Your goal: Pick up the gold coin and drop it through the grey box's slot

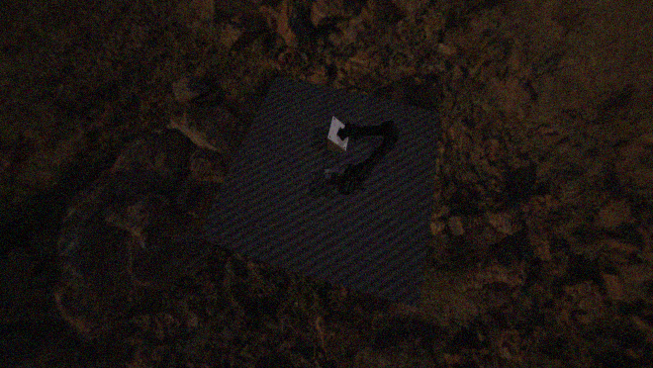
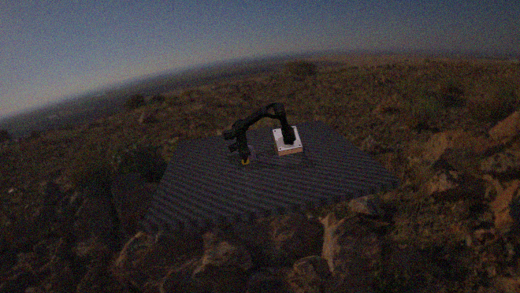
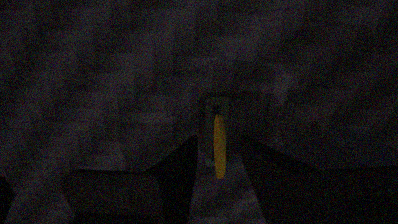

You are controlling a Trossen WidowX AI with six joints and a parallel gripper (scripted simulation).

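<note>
My gripper tip is now right at the gold coin.
</note>
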